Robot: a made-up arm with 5 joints.
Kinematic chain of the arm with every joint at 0, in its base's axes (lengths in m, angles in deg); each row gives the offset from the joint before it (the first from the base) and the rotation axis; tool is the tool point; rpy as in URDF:
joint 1: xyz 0.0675 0 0.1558 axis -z
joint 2: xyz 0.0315 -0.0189 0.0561 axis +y
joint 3: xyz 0.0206 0 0.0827 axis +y
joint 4: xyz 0.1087 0 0.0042 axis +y
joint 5: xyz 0.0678 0.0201 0 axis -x
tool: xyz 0 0 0 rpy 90 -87.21 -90
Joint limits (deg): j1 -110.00..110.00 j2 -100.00..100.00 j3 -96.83..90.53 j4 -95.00..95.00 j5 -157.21..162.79
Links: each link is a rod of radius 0.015 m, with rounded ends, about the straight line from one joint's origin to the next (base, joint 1, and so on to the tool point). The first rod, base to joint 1, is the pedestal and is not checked.
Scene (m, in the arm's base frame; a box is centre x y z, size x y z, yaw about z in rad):
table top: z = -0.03
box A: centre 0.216 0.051 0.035 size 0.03 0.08 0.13 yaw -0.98
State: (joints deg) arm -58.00 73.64 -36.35 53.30 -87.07
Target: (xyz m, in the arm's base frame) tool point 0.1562 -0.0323 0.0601
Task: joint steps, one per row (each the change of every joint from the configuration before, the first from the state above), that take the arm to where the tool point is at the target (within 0.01 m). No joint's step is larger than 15 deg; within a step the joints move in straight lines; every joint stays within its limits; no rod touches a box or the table.
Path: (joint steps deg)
1: 7.57 2.22 -12.55 -12.54 -3.42
2: 7.57 2.21 -12.54 -12.54 -3.43
3: 7.57 2.22 -12.55 -12.54 -3.42
4: 7.57 2.21 -12.54 -12.55 -3.42
5: 8.08 0.10 12.87 11.49 2.28
6: 8.08 0.10 12.87 11.48 2.28
7: 8.07 0.09 12.87 11.48 2.28
8: 8.08 0.10 12.87 11.48 2.29
9: 8.07 0.10 12.88 11.48 2.28
10: 8.08 0.10 12.87 11.48 2.28

